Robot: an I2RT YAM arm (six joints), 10 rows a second.
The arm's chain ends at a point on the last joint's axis. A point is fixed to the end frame.
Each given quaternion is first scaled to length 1.
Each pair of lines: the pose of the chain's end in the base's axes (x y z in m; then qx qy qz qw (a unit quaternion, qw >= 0)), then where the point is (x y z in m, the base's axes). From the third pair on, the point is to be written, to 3 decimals.
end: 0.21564 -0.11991 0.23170 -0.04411 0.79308 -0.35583 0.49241
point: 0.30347 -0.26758 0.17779
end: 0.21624 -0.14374 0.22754 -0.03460 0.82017 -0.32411 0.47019
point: 0.30017 -0.28681 0.15744
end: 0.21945 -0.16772 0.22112 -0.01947 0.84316 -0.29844 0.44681
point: 0.297 -0.307 0.137
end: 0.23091 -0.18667 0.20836 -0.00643 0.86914 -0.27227 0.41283
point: 0.299 -0.321 0.109
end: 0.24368 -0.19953 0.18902 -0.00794 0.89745 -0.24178 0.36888
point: 0.301 -0.326 0.075
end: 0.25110 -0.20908 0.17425 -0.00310 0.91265 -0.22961 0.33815
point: 0.299 -0.333 0.053
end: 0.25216 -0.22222 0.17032 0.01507 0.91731 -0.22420 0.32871
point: 0.295 -0.345 0.045
